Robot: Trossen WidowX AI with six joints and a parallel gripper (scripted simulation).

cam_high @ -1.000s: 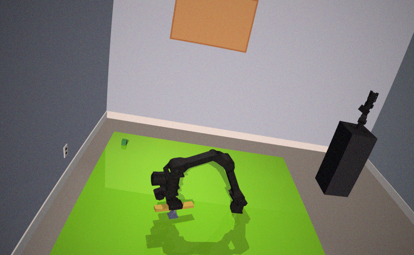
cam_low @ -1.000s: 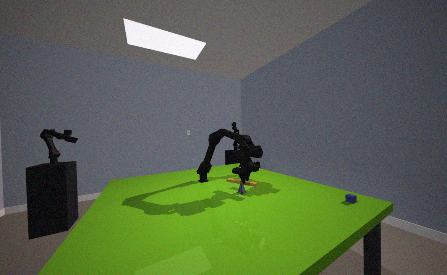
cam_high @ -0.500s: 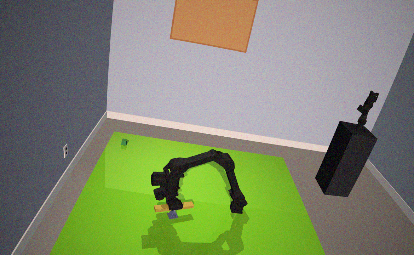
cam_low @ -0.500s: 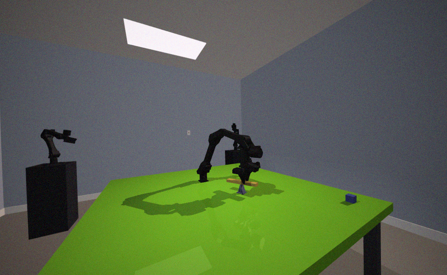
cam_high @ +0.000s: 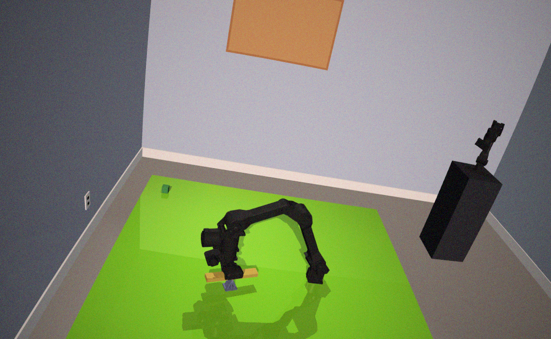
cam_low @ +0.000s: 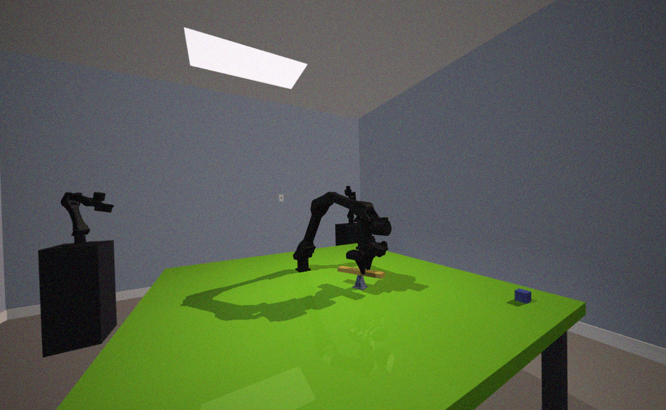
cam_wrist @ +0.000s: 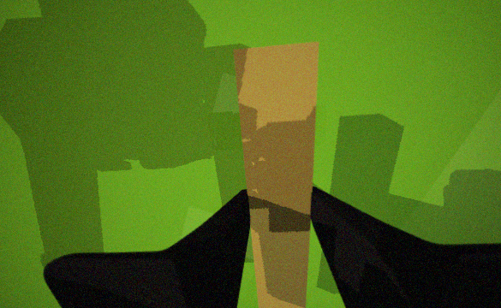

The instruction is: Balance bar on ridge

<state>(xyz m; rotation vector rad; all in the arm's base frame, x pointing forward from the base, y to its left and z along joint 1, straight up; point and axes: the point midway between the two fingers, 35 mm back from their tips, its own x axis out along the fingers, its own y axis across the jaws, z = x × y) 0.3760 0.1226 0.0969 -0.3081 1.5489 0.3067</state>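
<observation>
Now: the bar 3 cm behind my gripper tip and 1 cm to the right of it. From my gripper tip the other things lie so: small blue cube: 38 cm to the left, 36 cm ahead, 5 cm below; small green cube: 62 cm to the right, 36 cm ahead, 5 cm below.
</observation>
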